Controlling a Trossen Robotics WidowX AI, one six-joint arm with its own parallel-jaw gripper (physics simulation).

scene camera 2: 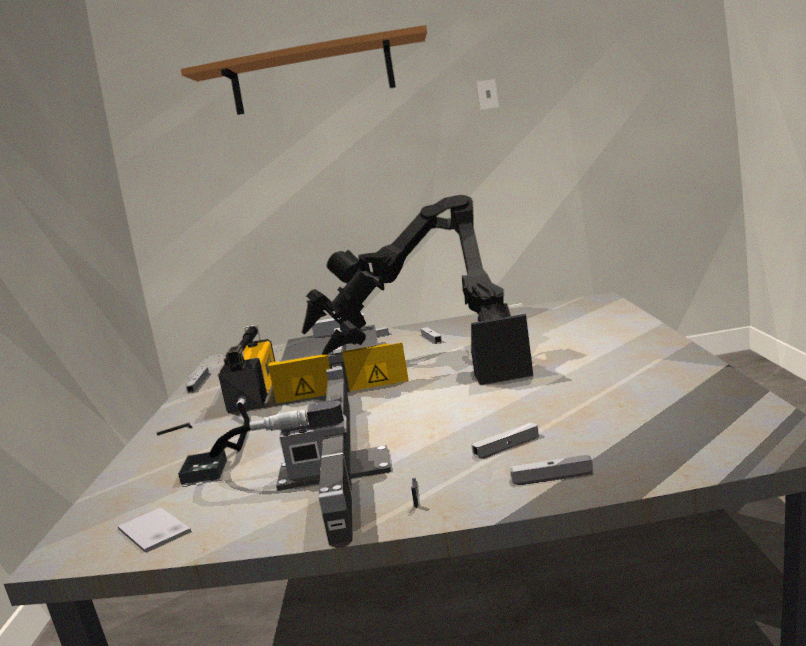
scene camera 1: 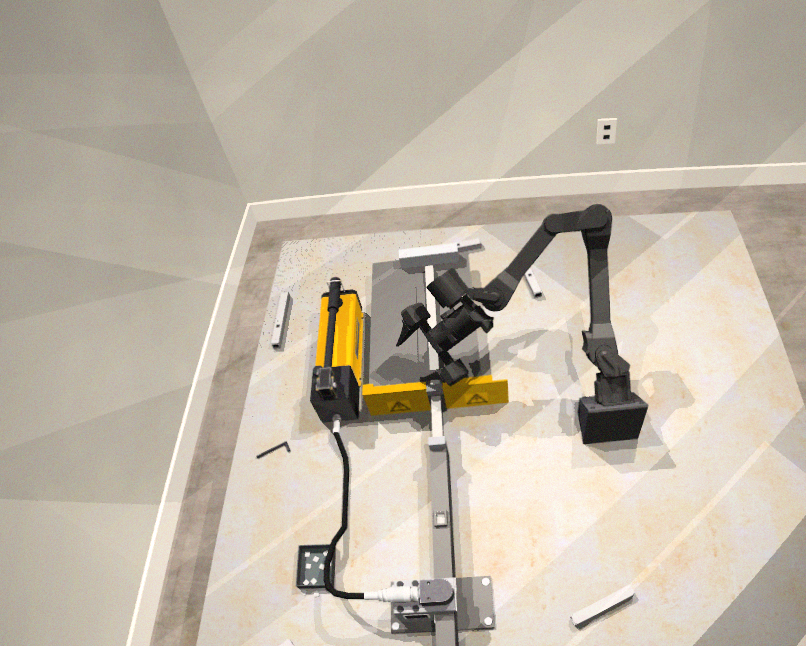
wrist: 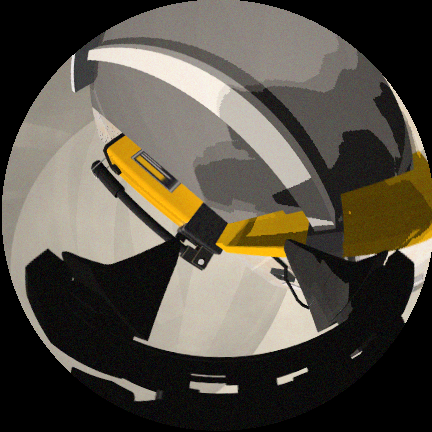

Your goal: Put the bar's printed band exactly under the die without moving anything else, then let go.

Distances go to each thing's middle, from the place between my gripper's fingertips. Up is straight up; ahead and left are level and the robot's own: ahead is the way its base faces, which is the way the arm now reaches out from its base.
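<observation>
With respect to the yellow and black power unit (scene camera 1: 335,389), my hand is 50 mm above it, 120 mm to the left of it and 170 mm short of it.
</observation>
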